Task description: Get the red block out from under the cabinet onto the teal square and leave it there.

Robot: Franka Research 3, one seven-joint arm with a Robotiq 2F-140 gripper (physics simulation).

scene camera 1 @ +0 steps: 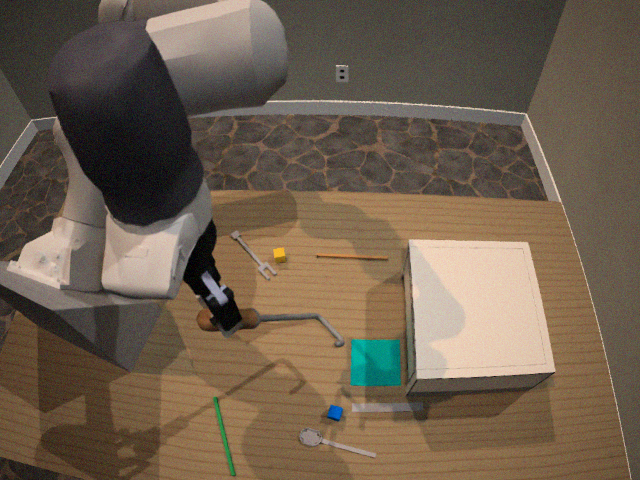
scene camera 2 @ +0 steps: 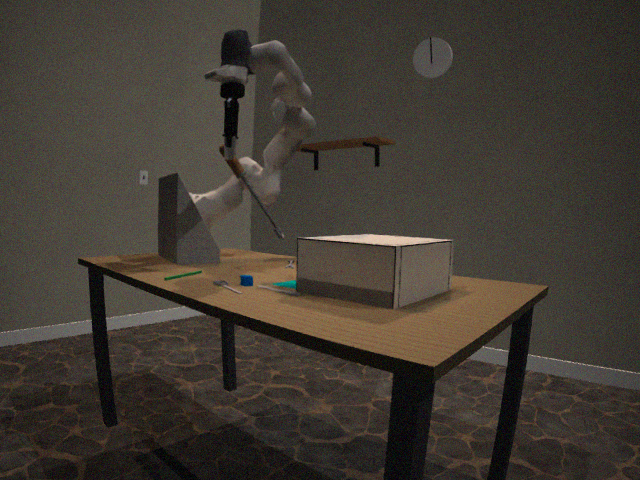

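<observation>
My gripper (scene camera 1: 227,326) (scene camera 2: 229,153) is shut on the brown wooden handle of a hooked metal tool (scene camera 1: 286,316) (scene camera 2: 258,200). It holds the tool high above the table, and the rod slopes down toward the cabinet, its bent tip lowest. The tip is in the air, apart from the cabinet. The white cabinet (scene camera 1: 480,310) (scene camera 2: 346,263) stands on the right part of the table in scene camera 1. The teal square (scene camera 1: 375,362) (scene camera 2: 285,284) lies flat on the table beside the cabinet's left side. The red block does not show in either view; the space under the cabinet is hidden.
On the table (scene camera 1: 289,361) (scene camera 2: 465,310) lie a blue block (scene camera 1: 334,412) (scene camera 2: 246,280), a translucent strip (scene camera 1: 386,407), a spoon (scene camera 1: 311,437), a green stick (scene camera 1: 224,436), an orange stick (scene camera 1: 352,256), a yellow block (scene camera 1: 279,255) and a fork (scene camera 1: 250,252).
</observation>
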